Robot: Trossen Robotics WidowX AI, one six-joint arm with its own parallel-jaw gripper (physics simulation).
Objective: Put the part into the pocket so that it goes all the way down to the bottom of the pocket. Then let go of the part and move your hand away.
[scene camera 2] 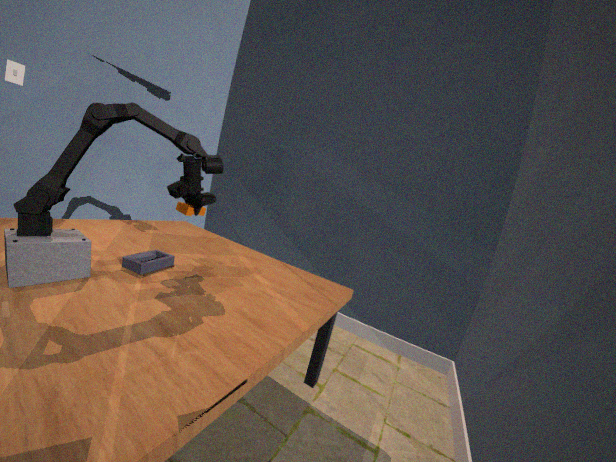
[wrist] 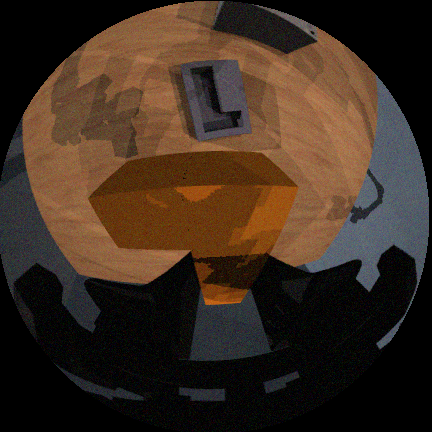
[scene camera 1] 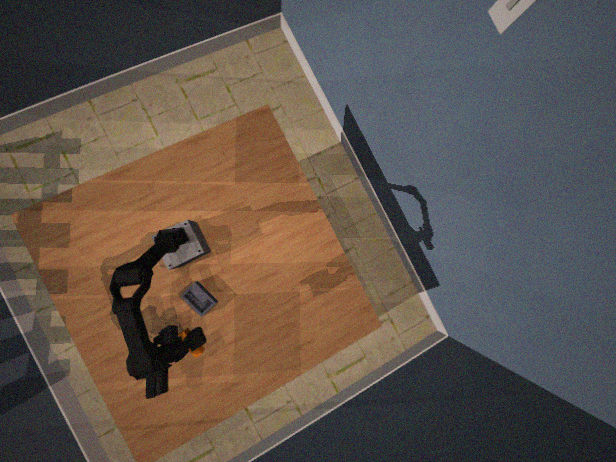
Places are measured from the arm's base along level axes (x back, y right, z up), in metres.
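Where they show: gripper, fingertip midpoint: (scene camera 2: 193, 213) (wrist: 221, 249); arm's base at its link origin: (scene camera 2: 33, 233) (scene camera 1: 178, 236).
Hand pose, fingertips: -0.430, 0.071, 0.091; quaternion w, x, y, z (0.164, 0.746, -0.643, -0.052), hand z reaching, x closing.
Observation:
Each offset is from my fingertips to the top centre of the thing, as dx, dy, dz. Level surfaces: height alone.
An orange L-shaped part @[+0.012, +0.020, +0.041] (scene camera 1: 198, 352) (scene camera 2: 185, 208) (wrist: 200, 215) is held in the air, well above the table. My gripper (scene camera 1: 192, 342) (scene camera 2: 196, 210) (wrist: 221, 249) is shut on its narrower leg; its wide bar reaches out to the left in the wrist view. The grey-purple pocket block @[+0.141, -0.006, -0.159] (scene camera 1: 206, 309) (scene camera 2: 157, 266) (wrist: 230, 87) lies flat on the table with its L-shaped pocket facing up. In the wrist view it shows beyond the part, apart from it, and its long slot runs along the left with a short foot at the near right. The part's underside is hidden.
The arm's base stands on a grey box (scene camera 1: 199, 250) (scene camera 2: 50, 260) (wrist: 265, 30), beside the pocket block. The wooden table @[dz -0.195] (scene camera 1: 270, 170) (scene camera 2: 280, 300) (wrist: 310, 235) has an open edge at the right in scene camera 2. Arm shadows fall across the table.

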